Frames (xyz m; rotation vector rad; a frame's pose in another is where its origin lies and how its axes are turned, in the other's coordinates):
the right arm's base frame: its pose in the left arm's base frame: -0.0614 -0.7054 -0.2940 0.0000 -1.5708 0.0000
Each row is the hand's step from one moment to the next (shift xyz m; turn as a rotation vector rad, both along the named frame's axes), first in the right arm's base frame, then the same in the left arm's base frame.
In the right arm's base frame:
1: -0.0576 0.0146 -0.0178 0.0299 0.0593 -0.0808
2: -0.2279 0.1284 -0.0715 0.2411 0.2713 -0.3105
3: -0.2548 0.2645 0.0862 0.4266 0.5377 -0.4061
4: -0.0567 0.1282 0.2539 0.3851 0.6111 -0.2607
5: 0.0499 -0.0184 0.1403 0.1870 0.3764 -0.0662
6: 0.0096 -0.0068 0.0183 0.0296 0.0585 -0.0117
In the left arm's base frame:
1: 0.0178 0.0146 -0.0576 0.0808 0.0593 0.0299
2: 0.0715 0.1284 -0.2279 0.3105 0.2713 0.2411
3: -0.0862 0.2645 -0.2548 0.4061 0.5377 0.4266
4: -0.2539 0.1282 -0.0567 0.2607 0.6111 0.3851
5: -0.1403 -0.0184 0.0499 0.0662 0.3764 0.1870
6: -0.0183 -0.0068 0.0096 0.0117 0.0585 0.0296

